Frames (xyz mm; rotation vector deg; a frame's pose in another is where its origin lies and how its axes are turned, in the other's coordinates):
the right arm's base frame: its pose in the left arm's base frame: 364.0 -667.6 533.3 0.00 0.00 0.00
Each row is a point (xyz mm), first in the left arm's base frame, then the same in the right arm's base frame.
Working: the left arm's base frame: its pose in the right arm's base frame: -364.0 667.6 -533.3 0.00 0.00 0.00

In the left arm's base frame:
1: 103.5 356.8 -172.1
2: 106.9 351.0 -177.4
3: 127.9 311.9 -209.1
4: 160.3 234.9 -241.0
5: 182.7 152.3 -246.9
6: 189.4 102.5 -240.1
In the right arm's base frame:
1: -260.5 1024.4 -705.4
2: -257.1 1018.6 -710.7
3: -236.1 979.5 -742.4
4: -203.7 902.5 -774.3
5: -181.3 819.9 -780.2
6: -174.6 770.1 -773.4

